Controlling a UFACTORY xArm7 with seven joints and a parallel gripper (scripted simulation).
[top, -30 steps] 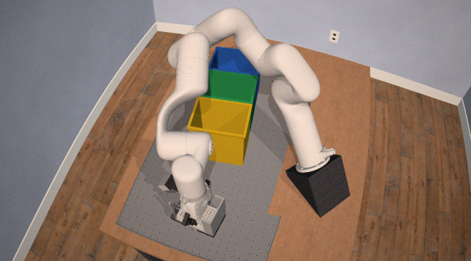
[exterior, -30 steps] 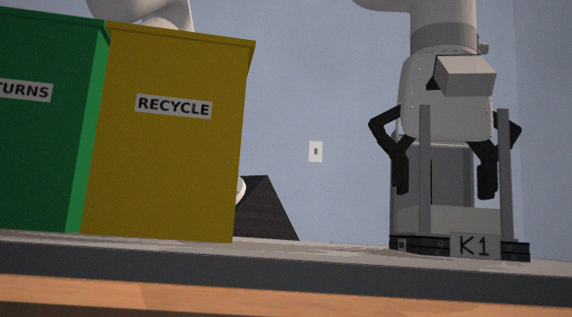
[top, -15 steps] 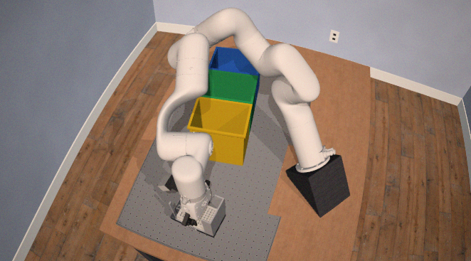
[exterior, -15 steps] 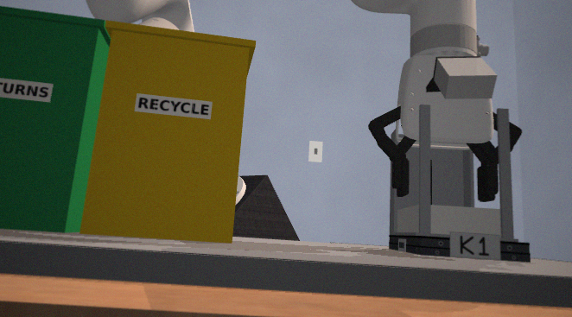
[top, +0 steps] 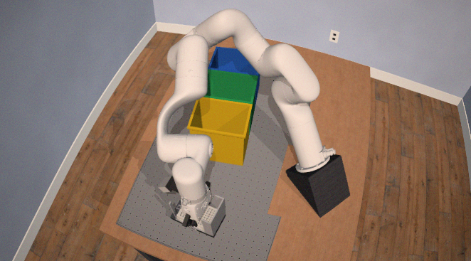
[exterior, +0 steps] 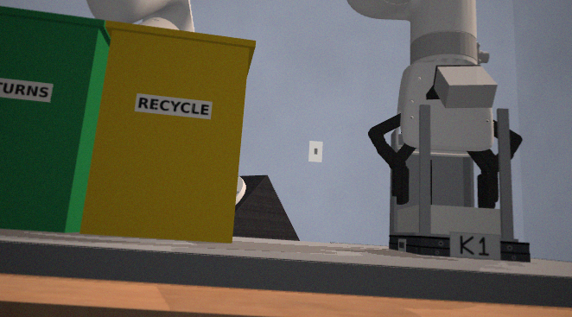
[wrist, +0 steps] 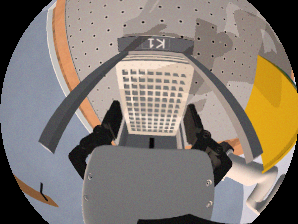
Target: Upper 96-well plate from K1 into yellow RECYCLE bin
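Now: the K1 sign 90 mm ahead of my hand, 20 mm to the right of it and 50 mm below it. Also, from my hand: green bin (30 mm behind, 420 mm to the right, 30 mm above); then yellow bin (30 mm behind, 290 mm to the right, 30 mm above); then blue bin (40 mm behind, 550 mm to the right, 30 mm above).
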